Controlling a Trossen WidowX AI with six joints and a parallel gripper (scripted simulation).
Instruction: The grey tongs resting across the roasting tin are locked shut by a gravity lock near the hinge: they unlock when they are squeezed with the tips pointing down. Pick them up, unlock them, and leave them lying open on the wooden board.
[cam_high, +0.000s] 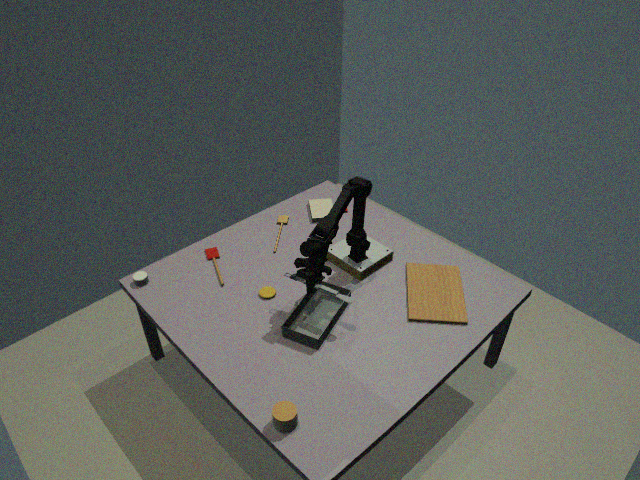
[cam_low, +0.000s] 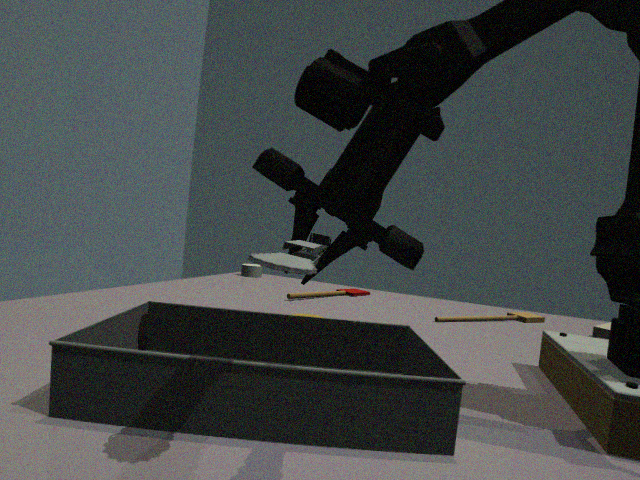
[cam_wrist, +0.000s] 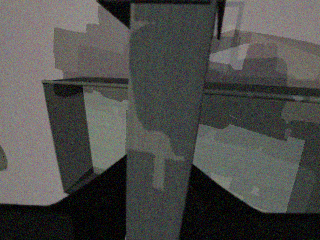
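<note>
The wooden board is 49 cm behind my gripper tip, 23 cm to the left of it and 10 cm below it. The rest, counted from my gripper tip: yellow disc (8 cm ahead, 19 cm to the right, 10 cm below); grey roasting tin (1 cm behind, 5 cm to the left, 8 cm below); wooden-topped cylinder (37 cm ahead, 38 cm to the left, 7 cm below).
</note>
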